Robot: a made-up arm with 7 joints.
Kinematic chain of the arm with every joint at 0, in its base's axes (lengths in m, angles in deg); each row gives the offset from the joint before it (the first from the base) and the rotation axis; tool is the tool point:
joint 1: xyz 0 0.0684 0 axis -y
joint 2: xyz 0 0.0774 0 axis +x
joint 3: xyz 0 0 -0.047 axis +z
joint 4: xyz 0 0 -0.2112 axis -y
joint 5: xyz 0 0 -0.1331 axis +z
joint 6: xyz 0 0 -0.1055 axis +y
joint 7: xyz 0 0 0 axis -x
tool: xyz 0 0 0
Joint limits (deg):
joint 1: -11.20..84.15
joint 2: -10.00..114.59
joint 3: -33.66..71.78
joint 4: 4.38..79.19
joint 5: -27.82..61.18
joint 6: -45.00..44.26
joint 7: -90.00..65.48
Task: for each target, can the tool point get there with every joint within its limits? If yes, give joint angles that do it. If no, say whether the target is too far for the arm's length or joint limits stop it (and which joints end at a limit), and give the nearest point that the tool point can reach.
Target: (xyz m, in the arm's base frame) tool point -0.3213 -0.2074 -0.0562
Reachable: no: joint limits stop it (at a limit: joint 1, joint 2, joint 3, joint 4) | nearest point 0.1378 -0.0347 -0.3084 | short by 0.552 m
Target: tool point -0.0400 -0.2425 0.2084
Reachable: no: joint limits stop it (at a limit: joint 1, joint 2, joint 3, joint 4) | nearest point 0.2942 -0.0347 0.1659 | short by 0.396 m
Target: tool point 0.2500 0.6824 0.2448
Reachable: no: too far | nearest point 0.1563 0.5589 0.1878 | short by 0.165 m
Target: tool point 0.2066 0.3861 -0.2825
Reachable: yes | joints 9.99 15.92 43.18 62.62 -16.82 -24.53 -2.27
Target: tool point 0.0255 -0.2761 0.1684
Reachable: no: joint limits stop it (at a limit: joint 1, joint 2, joint 3, joint 4) | nearest point 0.2942 -0.0347 0.1659 | short by 0.361 m
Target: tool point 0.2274 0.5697 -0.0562
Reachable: yes | joints 50.96 66.88 -15.99 25.73 -6.75 10.56 -73.72
